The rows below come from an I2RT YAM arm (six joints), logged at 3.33 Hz.
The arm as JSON. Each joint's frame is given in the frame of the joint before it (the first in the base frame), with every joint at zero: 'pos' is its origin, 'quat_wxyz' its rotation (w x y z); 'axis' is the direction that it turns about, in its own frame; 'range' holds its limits. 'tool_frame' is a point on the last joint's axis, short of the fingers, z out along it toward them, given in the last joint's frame.
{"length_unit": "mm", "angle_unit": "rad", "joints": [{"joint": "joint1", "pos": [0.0, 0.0, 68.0], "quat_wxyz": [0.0, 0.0, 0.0, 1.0], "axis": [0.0, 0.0, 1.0], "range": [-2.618, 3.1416]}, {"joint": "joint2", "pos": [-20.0, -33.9, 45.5], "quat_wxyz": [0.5, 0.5, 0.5, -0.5], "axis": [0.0, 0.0, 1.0], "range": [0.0, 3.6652]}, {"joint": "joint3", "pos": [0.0, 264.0, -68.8], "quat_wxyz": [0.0, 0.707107, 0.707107, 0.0], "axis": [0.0, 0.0, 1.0], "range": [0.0, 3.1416]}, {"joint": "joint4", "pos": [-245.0, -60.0, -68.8], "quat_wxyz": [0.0, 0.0, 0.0, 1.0], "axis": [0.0, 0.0, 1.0], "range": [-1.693, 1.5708]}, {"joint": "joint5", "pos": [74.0, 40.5, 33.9], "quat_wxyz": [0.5, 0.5, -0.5, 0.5], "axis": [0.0, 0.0, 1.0], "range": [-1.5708, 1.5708]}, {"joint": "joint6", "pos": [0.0, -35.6, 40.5], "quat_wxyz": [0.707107, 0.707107, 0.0, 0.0], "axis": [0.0, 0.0, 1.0], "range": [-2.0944, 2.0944]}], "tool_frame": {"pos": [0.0, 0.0, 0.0], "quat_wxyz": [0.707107, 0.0, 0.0, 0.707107]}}
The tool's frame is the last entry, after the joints.
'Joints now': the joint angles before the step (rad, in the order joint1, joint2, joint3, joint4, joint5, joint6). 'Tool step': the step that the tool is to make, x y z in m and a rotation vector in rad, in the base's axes. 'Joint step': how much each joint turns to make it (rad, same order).
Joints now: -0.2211, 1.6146, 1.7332, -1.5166, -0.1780, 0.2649
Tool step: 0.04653, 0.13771, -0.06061, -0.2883, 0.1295, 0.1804
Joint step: 0.4784, 0.1984, -0.0126, 0.0791, 0.3178, 0.2605
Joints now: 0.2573, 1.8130, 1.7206, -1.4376, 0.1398, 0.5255
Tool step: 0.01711, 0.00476, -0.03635, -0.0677, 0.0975, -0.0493
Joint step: 0.0046, 0.1121, 0.0000, -0.0084, 0.0393, 0.0553
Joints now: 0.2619, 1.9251, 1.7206, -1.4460, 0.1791, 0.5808
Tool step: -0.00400, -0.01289, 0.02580, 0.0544, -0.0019, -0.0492
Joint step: -0.0382, -0.0252, 0.0702, -0.0816, -0.0530, 0.0073
